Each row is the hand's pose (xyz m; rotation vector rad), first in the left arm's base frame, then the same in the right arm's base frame.
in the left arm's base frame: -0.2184 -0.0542 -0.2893 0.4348 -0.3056 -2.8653
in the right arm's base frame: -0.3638 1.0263 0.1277 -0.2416 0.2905 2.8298
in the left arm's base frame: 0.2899 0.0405 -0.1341 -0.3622 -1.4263 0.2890
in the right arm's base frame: 0.1316 0.8440 0.2410 -0.6406 -1.2157 -0.1683
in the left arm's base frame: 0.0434 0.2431 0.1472 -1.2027 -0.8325 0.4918
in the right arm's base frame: 0.0347 1.1169 0.5526 -1.2701 -0.4411 0.0810
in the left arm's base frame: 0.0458 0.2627 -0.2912 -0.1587 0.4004 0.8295
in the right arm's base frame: 0.0227 1.1703 0.1171 0.0436 0.4570 0.3362
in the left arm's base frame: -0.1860 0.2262 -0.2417 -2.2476 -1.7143 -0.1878
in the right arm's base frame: -0.1933 1.2489 0.1854 -2.5629 -1.0381 -0.2658
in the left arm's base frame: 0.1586 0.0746 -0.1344 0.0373 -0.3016 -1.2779
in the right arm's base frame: 0.0350 0.9384 0.2541 -0.0326 -0.2066 -1.8016
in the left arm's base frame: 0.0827 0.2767 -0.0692 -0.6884 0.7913 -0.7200
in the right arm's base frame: 0.0737 1.1451 0.3353 -0.4478 1.0764 -1.1339
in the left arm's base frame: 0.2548 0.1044 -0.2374 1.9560 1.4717 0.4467
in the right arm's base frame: 0.1275 0.9255 0.1444 2.3278 0.9400 0.1935
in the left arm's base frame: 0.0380 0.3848 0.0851 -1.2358 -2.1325 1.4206
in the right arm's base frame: 0.0973 1.2475 0.4980 -1.5348 -1.6268 1.1321
